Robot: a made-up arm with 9 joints.
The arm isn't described. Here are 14 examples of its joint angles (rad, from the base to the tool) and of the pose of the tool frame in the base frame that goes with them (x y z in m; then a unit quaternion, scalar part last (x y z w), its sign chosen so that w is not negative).
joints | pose
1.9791 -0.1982 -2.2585 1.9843 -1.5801 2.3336 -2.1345 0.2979 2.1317 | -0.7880 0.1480 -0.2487 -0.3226 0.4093 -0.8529 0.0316
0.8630 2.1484 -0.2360 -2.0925 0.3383 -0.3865 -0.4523 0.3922 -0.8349 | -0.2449 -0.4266 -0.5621 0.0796 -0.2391 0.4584 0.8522
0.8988 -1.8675 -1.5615 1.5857 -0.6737 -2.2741 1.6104 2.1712 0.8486 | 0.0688 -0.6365 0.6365 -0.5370 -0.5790 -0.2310 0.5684
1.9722 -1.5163 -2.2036 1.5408 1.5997 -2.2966 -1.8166 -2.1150 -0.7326 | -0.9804 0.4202 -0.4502 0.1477 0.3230 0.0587 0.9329
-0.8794 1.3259 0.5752 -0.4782 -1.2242 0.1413 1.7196 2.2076 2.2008 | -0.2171 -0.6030 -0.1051 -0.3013 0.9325 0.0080 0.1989
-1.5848 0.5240 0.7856 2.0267 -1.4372 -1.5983 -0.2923 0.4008 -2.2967 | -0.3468 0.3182 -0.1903 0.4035 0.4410 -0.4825 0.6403
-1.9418 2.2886 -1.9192 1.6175 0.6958 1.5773 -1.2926 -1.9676 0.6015 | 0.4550 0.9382 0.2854 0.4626 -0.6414 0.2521 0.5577
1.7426 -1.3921 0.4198 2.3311 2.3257 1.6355 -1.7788 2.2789 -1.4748 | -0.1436 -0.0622 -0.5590 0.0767 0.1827 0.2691 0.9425
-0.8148 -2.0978 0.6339 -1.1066 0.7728 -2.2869 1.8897 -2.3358 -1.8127 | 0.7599 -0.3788 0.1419 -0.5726 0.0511 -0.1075 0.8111
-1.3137 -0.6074 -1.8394 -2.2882 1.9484 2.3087 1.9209 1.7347 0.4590 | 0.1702 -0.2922 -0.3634 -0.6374 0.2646 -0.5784 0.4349
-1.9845 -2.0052 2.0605 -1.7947 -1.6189 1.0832 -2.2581 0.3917 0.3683 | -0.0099 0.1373 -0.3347 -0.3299 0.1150 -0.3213 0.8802
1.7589 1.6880 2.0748 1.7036 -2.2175 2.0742 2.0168 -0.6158 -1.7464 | -0.2371 0.0621 0.8535 -0.7686 0.0806 0.4202 0.4755
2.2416 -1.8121 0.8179 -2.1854 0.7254 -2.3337 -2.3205 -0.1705 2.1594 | -0.4616 0.3708 0.1900 -0.4601 0.1587 -0.3232 0.8116
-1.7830 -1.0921 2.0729 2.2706 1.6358 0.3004 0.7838 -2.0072 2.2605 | 0.5022 0.1029 -0.2973 0.2296 0.3593 -0.7355 0.5265
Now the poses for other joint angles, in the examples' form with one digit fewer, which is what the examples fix.
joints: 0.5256 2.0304 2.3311 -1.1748 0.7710 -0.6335 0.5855 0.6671 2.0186
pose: -0.313 0.030 0.390 0.282 -0.552 -0.395 0.678
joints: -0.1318 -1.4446 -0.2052 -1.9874 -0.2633 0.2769 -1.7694 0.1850 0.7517
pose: -0.262 -0.720 0.142 -0.115 0.760 0.176 0.615
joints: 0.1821 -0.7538 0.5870 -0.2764 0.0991 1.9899 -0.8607 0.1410 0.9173
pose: 0.305 -1.052 0.373 -0.764 -0.129 -0.576 0.263
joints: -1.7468 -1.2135 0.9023 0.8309 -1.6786 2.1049 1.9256 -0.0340 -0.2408
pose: -0.583 0.767 -0.131 0.670 -0.056 0.710 0.210
